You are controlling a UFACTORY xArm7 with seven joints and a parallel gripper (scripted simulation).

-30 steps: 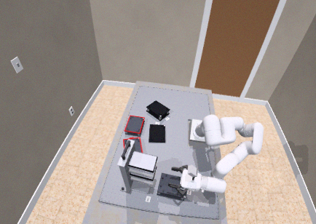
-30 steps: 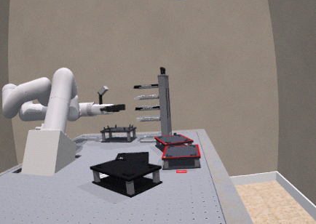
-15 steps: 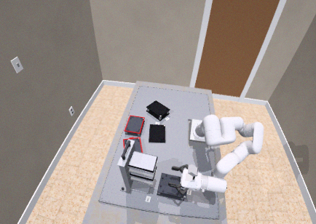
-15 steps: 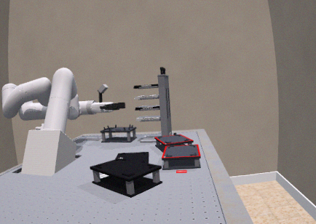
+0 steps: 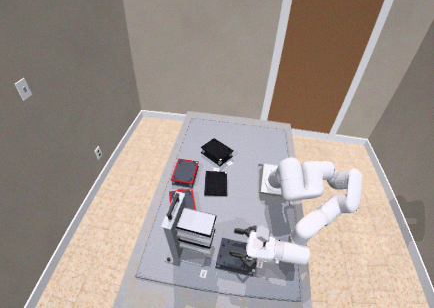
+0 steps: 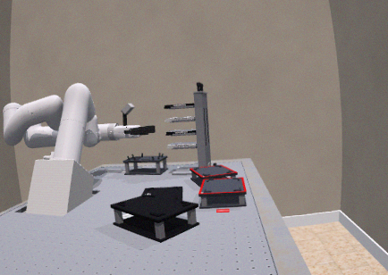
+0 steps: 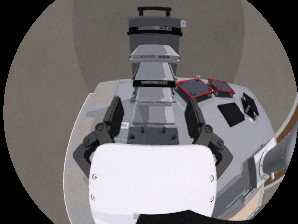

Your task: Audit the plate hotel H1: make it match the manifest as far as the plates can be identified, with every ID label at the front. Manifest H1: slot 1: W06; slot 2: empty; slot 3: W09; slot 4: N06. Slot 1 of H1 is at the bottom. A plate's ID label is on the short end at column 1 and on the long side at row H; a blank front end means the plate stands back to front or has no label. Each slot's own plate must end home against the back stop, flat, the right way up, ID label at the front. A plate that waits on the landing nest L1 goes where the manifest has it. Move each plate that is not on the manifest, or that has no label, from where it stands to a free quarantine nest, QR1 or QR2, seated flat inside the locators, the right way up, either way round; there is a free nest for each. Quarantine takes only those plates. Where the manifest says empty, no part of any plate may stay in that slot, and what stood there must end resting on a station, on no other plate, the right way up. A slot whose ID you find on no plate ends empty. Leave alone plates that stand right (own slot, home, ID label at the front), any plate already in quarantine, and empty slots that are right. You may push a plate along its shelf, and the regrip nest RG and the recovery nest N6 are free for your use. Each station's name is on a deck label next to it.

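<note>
Now: hand 140 mm short of the grey plate, 40 mm to the left of it and 20 mm above it. Also, from my hand: plate hotel H1 (220 mm ahead, 60 mm to the right, 20 mm below); then pale plate (140 mm ahead, 40 mm to the right, 40 mm above).
</note>
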